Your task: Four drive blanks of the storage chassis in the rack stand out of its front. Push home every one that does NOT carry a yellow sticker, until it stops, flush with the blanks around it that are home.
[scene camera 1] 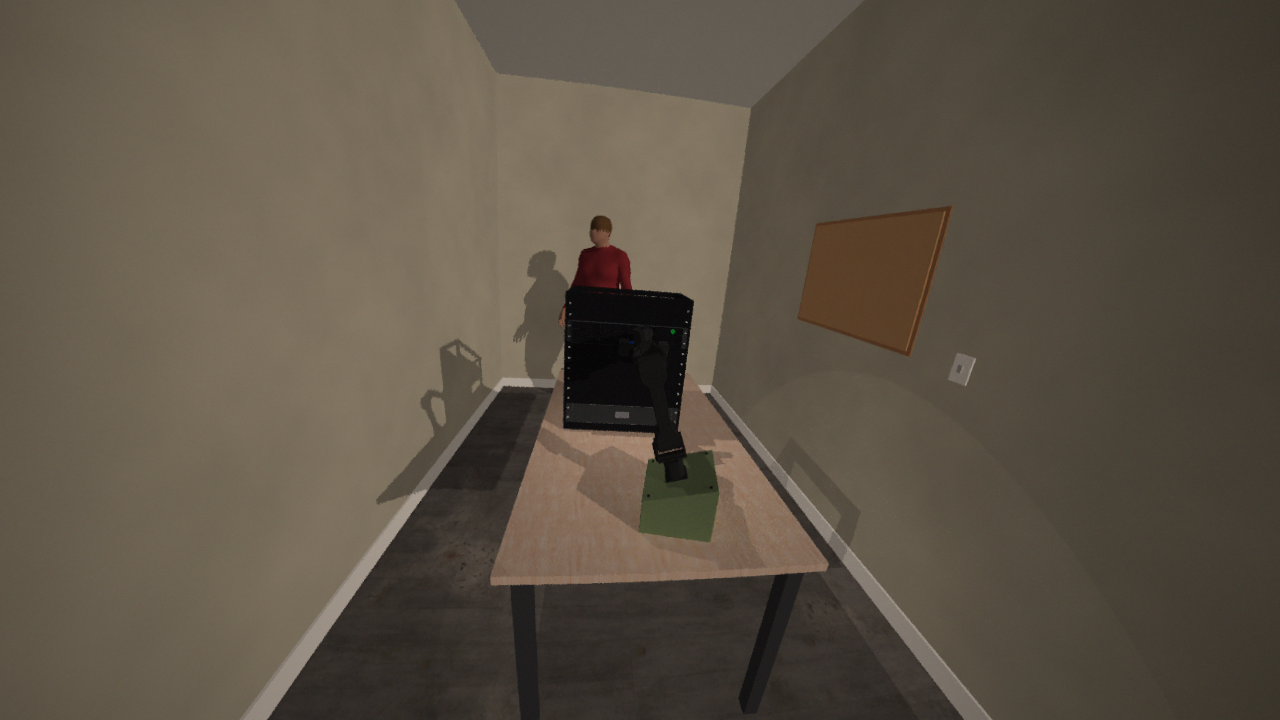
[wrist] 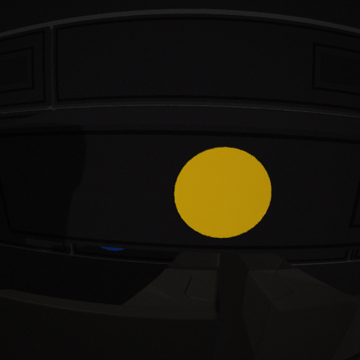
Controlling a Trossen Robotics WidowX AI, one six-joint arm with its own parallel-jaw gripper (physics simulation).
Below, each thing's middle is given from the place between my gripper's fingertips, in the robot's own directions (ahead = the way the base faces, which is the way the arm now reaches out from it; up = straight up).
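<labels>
Black rack (scene camera 1: 602, 391): 120 mm below my hand, 60 mm to the left of it and 140 mm ahead of it.
</labels>
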